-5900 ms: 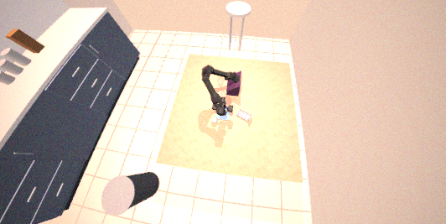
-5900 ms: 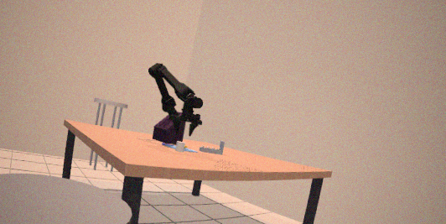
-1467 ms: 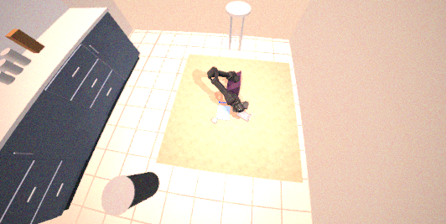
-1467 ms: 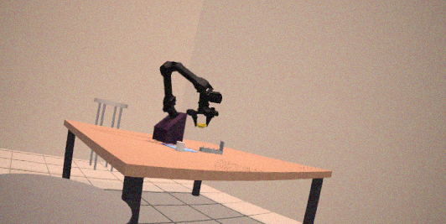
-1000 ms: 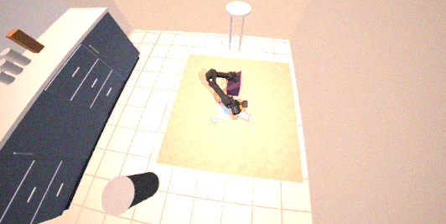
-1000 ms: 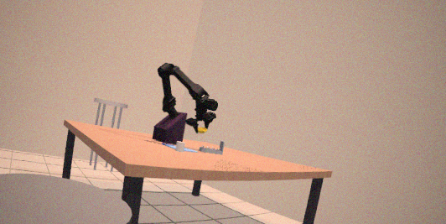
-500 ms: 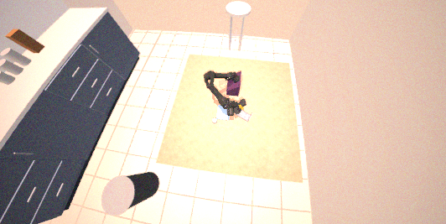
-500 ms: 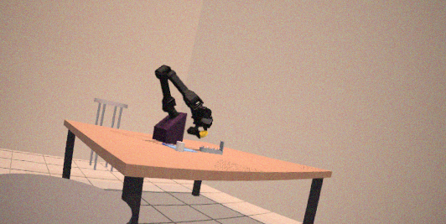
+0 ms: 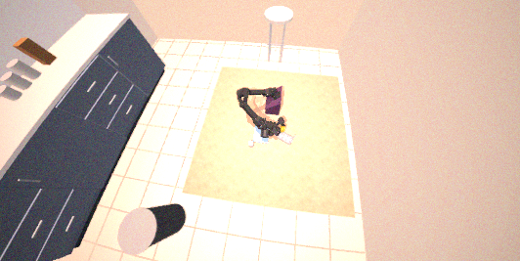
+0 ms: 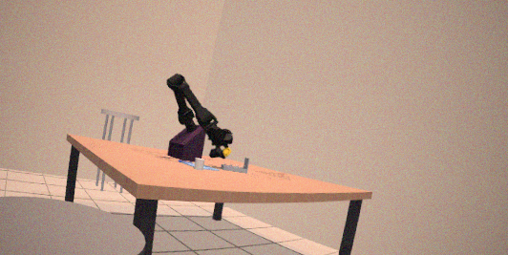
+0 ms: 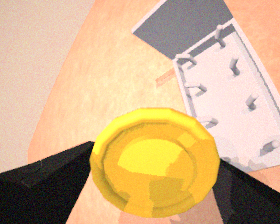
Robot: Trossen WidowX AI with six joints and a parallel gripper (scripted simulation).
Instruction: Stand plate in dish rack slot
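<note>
Right now the dish rack is 6 cm below my gripper tip, 5 cm ahead of it and 3 cm to the left of it. From my gripper tip the other things lie so: yellow plate 1 cm to the right; blue spoon 21 cm to the right, 8 cm below, 8 cm behind; white cup 26 cm to the right, 13 cm ahead, 6 cm below.
</note>
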